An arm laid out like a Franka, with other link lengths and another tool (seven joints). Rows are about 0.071 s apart.
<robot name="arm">
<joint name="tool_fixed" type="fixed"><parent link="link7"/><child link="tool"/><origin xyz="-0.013 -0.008 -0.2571" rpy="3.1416 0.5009 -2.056"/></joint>
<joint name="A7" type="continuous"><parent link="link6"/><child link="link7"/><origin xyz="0.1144 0 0" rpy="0 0 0"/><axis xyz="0 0 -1"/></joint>
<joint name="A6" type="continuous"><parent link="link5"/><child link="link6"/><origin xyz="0 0 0" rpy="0 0 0"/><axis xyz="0 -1 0"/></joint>
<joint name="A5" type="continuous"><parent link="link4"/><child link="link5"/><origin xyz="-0.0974 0 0.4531" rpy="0 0 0"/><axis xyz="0 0 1"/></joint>
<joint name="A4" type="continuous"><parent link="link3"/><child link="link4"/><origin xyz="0.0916 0 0" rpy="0 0 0"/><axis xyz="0 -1 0"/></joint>
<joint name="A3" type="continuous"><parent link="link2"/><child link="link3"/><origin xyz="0 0 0.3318" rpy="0 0 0"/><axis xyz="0 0 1"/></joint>
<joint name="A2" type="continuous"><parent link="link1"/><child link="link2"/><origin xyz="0 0 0" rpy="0 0 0"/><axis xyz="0 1 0"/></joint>
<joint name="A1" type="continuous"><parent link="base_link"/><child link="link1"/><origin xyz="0 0 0.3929" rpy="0 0 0"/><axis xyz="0 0 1"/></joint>
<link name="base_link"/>
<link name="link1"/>
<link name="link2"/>
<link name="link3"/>
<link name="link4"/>
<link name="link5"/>
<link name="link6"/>
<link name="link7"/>
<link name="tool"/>
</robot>
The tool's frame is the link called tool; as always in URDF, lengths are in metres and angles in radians. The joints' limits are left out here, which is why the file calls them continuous.
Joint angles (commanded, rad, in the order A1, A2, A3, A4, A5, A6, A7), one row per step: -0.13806 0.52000 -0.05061 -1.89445 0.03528 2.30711 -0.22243; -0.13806 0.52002 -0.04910 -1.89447 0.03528 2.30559 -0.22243; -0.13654 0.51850 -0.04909 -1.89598 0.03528 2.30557 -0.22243; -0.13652 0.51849 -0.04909 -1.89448 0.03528 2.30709 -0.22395; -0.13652 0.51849 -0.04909 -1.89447 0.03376 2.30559 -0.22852; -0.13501 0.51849 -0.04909 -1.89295 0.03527 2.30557 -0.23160; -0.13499 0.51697 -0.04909 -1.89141 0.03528 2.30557 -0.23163; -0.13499 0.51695 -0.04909 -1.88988 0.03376 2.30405 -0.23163; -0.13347 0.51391 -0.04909 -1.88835 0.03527 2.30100 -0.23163; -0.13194 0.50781 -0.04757 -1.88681 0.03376 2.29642 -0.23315; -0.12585 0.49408 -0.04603 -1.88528 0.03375 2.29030 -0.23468; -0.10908 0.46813 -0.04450 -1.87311 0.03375 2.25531 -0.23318; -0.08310 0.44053 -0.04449 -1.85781 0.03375 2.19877 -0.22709; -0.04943 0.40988 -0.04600 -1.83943 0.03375 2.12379 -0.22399; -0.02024 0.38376 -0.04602 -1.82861 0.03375 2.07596 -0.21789
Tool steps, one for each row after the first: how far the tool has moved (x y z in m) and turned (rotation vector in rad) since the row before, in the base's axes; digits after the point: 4 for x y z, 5 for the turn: -0.0002 0.0012 -0.0002 0.00106 0.00142 0.00131; -0.0002 0.0011 0.0004 0.00007 0.00000 0.00149; 0.0012 -0.0002 0.0008 -0.00042 -0.00301 0.00157; -0.0004 -0.0002 -0.0001 -0.00021 0.00157 0.00568; 0.0011 0.0010 0.0007 0.00104 -0.00174 0.00348; 0.0013 -0.0002 0.0017 -0.00047 -0.00302 0.00008; 0.0004 -0.0002 0.0006 -0.00096 0.00017 0.00116; 0.0011 0.0011 0.0026 0.00093 -0.00174 0.00044; 0.0018 0.0018 0.0046 -0.00028 -0.00300 0.00551; 0.0041 0.0050 0.0098 0.00003 -0.00924 0.00901; 0.0062 0.0128 0.0211 0.00194 -0.00343 0.01699; 0.0022 0.0190 0.0223 0.00369 0.01332 0.02052; -0.0015 0.0238 0.0248 0.00470 0.02561 0.03009; -0.0008 0.0212 0.0202 0.00214 0.01084 0.02374
